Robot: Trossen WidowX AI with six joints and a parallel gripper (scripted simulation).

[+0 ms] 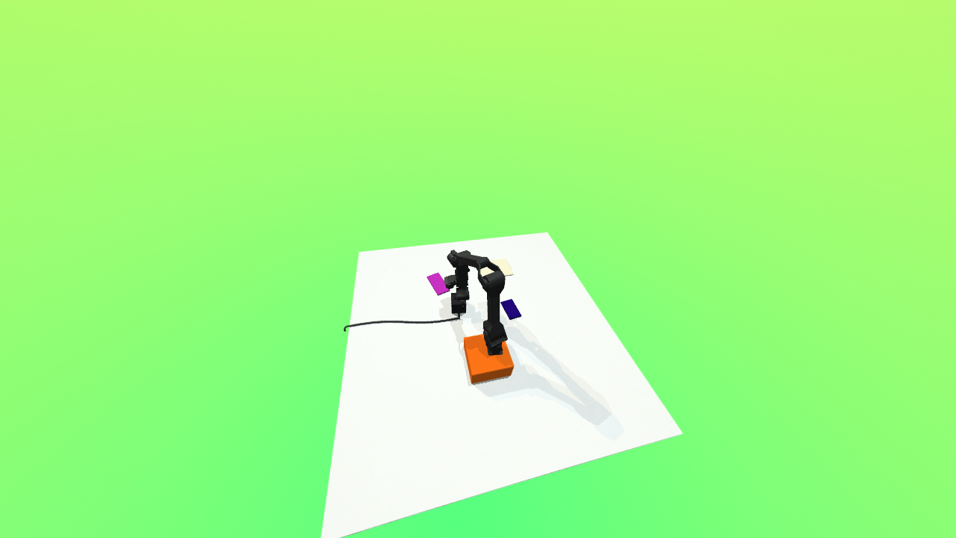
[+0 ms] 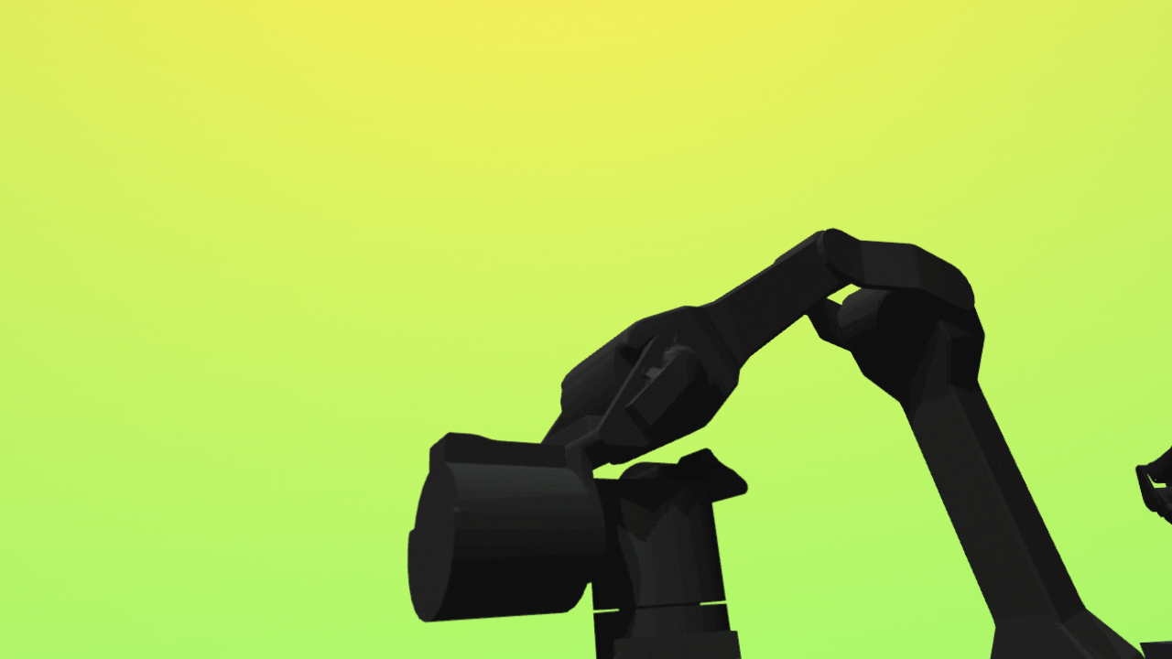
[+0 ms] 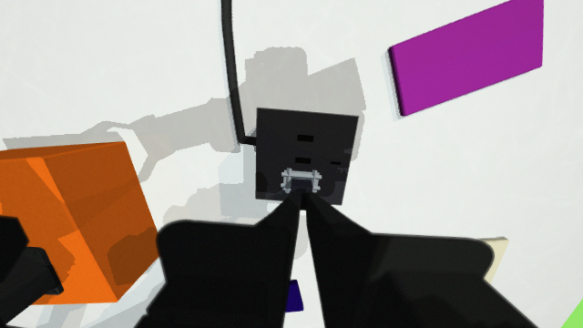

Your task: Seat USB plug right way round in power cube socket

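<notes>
My gripper tip is 20 mm above the dark USB plug. From my gripper tip the other things lie so: dark blue patch (260 mm to the right, 100 mm below, 30 mm behind); then cream patch (280 mm ahead, 210 mm to the right, 100 mm below); then magenta flat plate (170 mm ahead, 130 mm to the left, 100 mm below).
</notes>
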